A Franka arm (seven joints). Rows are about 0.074 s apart.
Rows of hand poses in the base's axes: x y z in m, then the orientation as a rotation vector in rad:
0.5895 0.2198 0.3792 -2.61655 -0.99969 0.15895
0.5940 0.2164 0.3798 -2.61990 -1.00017 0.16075
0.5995 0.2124 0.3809 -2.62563 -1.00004 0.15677
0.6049 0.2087 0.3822 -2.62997 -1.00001 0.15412
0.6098 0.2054 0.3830 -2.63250 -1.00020 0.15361
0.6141 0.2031 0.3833 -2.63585 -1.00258 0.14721
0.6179 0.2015 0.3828 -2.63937 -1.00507 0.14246
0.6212 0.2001 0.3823 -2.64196 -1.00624 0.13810
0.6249 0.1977 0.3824 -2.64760 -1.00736 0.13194
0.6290 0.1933 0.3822 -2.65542 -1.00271 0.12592
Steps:
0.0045 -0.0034 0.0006 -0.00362 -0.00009 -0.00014
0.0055 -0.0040 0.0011 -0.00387 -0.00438 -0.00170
0.0054 -0.0037 0.0013 -0.00306 -0.00310 -0.00120
0.0049 -0.0033 0.0008 -0.00214 -0.00120 -0.00044
0.0043 -0.0023 0.0003 -0.00173 -0.00566 0.00017
0.0038 -0.0016 -0.0005 -0.00240 -0.00470 0.00040
0.0033 -0.0014 -0.0005 -0.00135 -0.00385 -0.00024
0.0037 -0.0024 0.0001 -0.00353 -0.00597 -0.00109
0.0041 -0.0044 -0.0002 -0.00400 -0.00533 -0.00531

